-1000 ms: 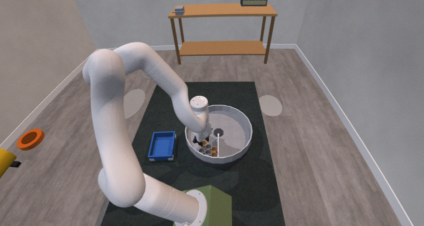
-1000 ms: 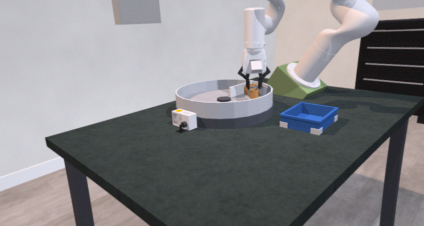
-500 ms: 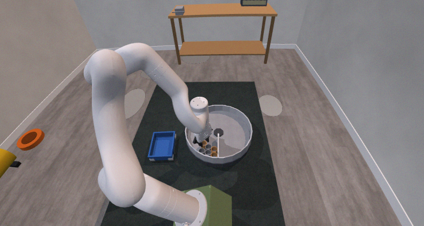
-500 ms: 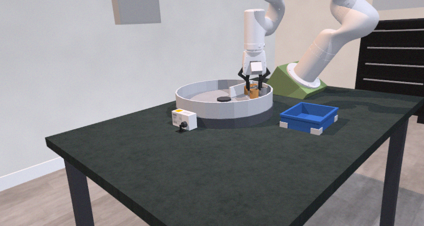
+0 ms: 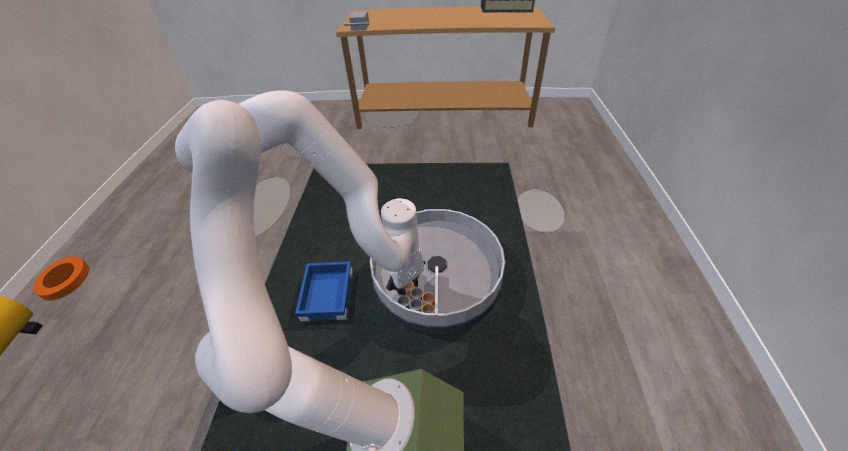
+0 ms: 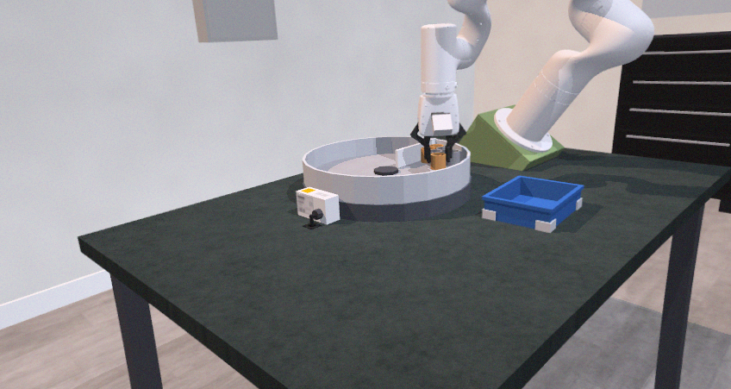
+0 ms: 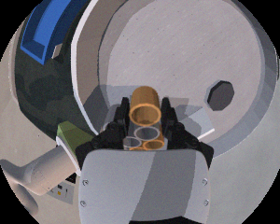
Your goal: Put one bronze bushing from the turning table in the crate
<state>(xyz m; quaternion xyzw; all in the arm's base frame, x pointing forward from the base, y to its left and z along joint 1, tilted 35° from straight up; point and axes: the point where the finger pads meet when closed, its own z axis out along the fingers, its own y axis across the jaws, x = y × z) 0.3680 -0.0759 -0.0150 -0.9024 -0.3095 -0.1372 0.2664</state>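
Right now my hand is 27 cm to the right of the blue crate, 7 cm above it and 5 cm short of it. Round my hand: turning table (10 cm to the right, 10 cm ahead, 4 cm below).
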